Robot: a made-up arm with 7 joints. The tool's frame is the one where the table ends. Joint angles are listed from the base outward.
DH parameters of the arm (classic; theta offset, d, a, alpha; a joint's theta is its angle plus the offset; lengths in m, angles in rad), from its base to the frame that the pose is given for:
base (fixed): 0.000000 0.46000 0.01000 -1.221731
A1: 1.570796 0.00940 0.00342 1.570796
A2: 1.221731 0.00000 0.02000 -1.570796
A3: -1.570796 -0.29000 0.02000 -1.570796
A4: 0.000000 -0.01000 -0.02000 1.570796
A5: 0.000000 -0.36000 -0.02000 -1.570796
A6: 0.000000 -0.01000 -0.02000 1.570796
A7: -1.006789 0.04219 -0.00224 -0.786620
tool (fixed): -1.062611 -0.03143 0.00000 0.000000
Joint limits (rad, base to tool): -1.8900..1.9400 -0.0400..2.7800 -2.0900..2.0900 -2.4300..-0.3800 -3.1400..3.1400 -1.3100..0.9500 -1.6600..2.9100
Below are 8 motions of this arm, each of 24 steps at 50 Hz.
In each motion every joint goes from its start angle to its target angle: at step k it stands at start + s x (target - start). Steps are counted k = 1, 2, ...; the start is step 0. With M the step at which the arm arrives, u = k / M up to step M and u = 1 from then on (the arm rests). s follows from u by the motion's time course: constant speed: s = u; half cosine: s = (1 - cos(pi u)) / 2; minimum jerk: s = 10 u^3 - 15 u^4 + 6 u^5.
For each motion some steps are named. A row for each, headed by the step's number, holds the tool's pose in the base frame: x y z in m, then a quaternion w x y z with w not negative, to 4 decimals.
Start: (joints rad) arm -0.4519 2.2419 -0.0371 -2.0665 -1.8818 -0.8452 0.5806
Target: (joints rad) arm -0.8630 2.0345 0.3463 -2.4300 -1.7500 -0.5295 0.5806
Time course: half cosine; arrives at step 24
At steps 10, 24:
10: 0.2089 -0.0220 0.7599 0.4306 -0.2775 -0.8548 0.0830
24: 0.0466 -0.0695 0.7504 0.2958 -0.5135 -0.7971 -0.1158

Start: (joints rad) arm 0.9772 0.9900 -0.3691 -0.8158 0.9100 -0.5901 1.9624
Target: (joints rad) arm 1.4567 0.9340 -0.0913 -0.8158 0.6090 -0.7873 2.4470
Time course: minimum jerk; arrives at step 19
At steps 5, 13, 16, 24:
5: -0.3114 0.3812 0.1174 0.8576 0.1066 -0.4803 -0.1498
13: -0.4250 0.3680 0.2402 0.8656 0.1331 -0.4785 -0.0636
16: -0.4451 0.3638 0.2725 0.8673 0.1380 -0.4761 -0.0450
24: -0.4488 0.3629 0.2791 0.8677 0.1390 -0.4755 -0.0413

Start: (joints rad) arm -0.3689 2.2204 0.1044 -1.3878 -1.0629 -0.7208 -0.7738
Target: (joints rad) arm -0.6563 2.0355 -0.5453 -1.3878 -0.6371 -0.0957 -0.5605
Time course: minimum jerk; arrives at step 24
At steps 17, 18, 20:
17: 0.3045 0.3691 0.7524 0.2684 -0.2718 -0.8850 0.2661
18: 0.3060 0.3743 0.7421 0.2549 -0.2741 -0.8832 0.2825
20: 0.3081 0.3811 0.7276 0.2360 -0.2764 -0.8802 0.3051

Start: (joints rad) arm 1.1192 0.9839 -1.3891 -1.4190 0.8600 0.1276 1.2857
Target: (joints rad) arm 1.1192 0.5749 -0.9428 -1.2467 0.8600 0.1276 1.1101
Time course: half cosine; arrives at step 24
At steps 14, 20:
14: -0.3831 -0.0232 0.1299 0.7952 -0.5635 -0.1164 -0.1913
20: -0.3568 -0.0442 0.0891 0.8150 -0.5227 -0.1638 -0.1893

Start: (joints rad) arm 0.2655 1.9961 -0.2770 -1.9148 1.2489 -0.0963 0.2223
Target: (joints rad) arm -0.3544 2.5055 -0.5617 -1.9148 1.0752 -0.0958 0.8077
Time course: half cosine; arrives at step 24
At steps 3, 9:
3: 0.2823 0.2692 0.3394 0.2090 0.0834 -0.1196 -0.9670
9: 0.2996 0.2696 0.3998 0.2094 0.1179 -0.1052 -0.9650

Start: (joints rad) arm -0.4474 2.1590 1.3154 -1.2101 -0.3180 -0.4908 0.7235
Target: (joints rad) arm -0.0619 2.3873 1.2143 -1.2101 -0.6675 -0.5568 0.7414
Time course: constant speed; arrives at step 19
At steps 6, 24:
6: -0.0356 0.1954 1.0298 0.1178 -0.9008 -0.2697 0.3192
24: 0.0926 0.1084 1.0476 0.1759 -0.7720 -0.4521 0.4107

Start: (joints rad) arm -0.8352 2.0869 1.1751 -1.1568 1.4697 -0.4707 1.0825
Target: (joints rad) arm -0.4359 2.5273 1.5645 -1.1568 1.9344 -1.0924 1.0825
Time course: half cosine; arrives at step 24
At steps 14, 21, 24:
14: -0.1827 0.0486 0.9907 0.7525 -0.3649 0.5436 0.0722
21: -0.1829 -0.0471 0.9920 0.8130 -0.2375 0.5309 0.0264
24: -0.1822 -0.0578 0.9913 0.8175 -0.2221 0.5310 0.0200

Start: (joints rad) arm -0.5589 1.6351 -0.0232 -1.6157 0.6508 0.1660 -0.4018
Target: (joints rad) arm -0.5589 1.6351 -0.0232 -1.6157 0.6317 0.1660 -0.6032
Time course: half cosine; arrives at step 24
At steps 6, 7, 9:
6: 0.3835 0.2757 0.6358 0.0755 0.6093 0.2400 -0.7519
7: 0.3835 0.2759 0.6360 0.0743 0.6096 0.2450 -0.7502
9: 0.3833 0.2763 0.6365 0.0715 0.6101 0.2564 -0.7463

